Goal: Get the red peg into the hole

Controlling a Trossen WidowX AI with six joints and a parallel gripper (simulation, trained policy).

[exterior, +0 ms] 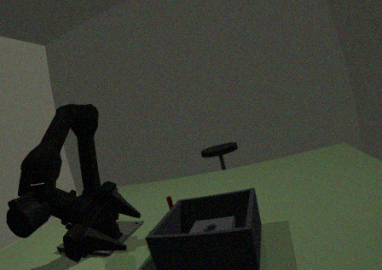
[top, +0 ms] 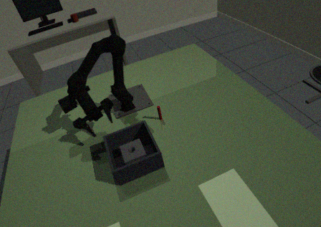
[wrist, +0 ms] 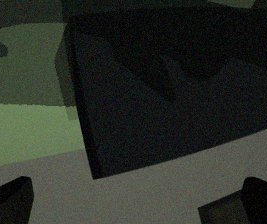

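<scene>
The red peg lies 10 mm behind my gripper tip, 270 mm to the left of it and 70 mm below it. Also, from my gripper tip: grey plate: 130 mm ahead, 70 mm to the left, 60 mm below; dark box: 130 mm ahead, 70 mm to the left, 80 mm below.
</scene>
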